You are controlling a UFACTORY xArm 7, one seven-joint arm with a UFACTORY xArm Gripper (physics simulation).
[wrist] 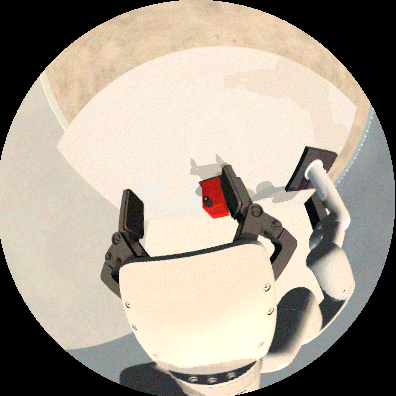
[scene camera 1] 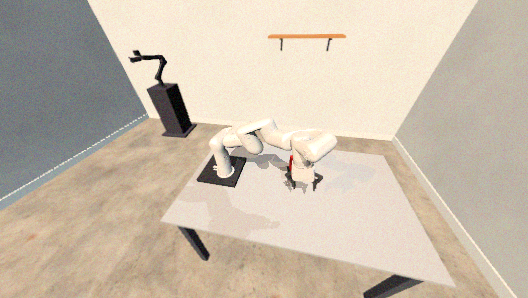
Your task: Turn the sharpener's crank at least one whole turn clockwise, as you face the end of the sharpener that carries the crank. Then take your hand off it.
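Places are measured from the arm's base along level axes (x ahead, y up, z right), in millimetres.
Pixels of known places: gripper, fingertip midpoint: (wrist: 176, 184) (scene camera 1: 304, 188); arm's base, origin of the base link: (wrist: 312, 168) (scene camera 1: 225, 171).
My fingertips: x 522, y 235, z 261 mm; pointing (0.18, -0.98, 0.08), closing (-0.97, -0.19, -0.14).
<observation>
For each thing: its top centre in the pictures, then the offset to it from my fingertips. "spot": a spot on its surface instead. Level surfaces: height alone.
- red sharpener, surface spot: (wrist: 212, 192) spot: dx -10, dy -168, dz -256 mm
- small dark knob, middle of its top: (wrist: 207, 204) dx +7, dy -112, dz -236 mm
- table, its level: dy -259 mm
The red sharpener (scene camera 1: 291, 162) (wrist: 214, 192) stands on the table. In the scene view it is mostly hidden behind the wrist and the gripper. In the wrist view a small dark knob (wrist: 207, 201), which looks like part of the crank, shows against its red side; the rest of the crank is not clear. My gripper (scene camera 1: 304, 186) (wrist: 176, 184) is open and empty, with its fingers wide apart. In the wrist view its right finger overlaps the sharpener's right edge, and the sharpener shows between the fingers, close to that finger. Whether they touch is unclear.
The table (scene camera 1: 350, 220) (wrist: 165, 110) carries the arm's black base plate (scene camera 1: 240, 172) (wrist: 298, 170) at its left in the scene view. A dark pedestal (scene camera 1: 172, 107) with a black arm stands on the floor beyond. An orange shelf (scene camera 1: 306, 36) hangs on the back wall.
</observation>
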